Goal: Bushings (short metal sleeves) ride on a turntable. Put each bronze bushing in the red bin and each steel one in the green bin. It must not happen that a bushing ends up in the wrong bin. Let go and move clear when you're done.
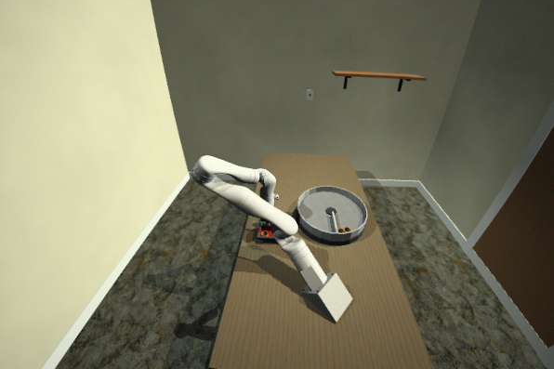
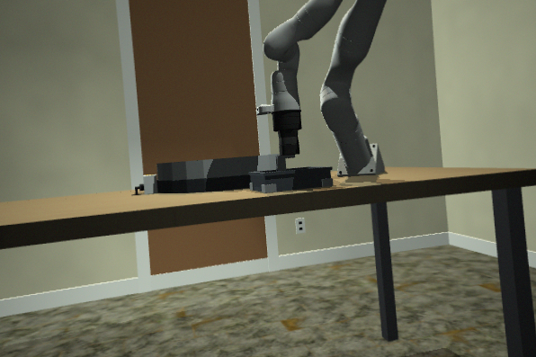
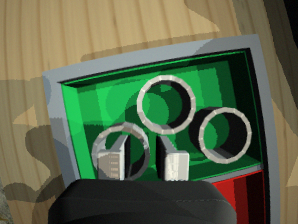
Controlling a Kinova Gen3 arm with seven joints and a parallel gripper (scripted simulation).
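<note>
Now: hand 20 mm to the left of the bin tray, 20 mm past it and 20 mm above it. The rest, counted from my hand: grey turntable (350 mm to the right, 150 mm ahead, 10 mm above).
</note>
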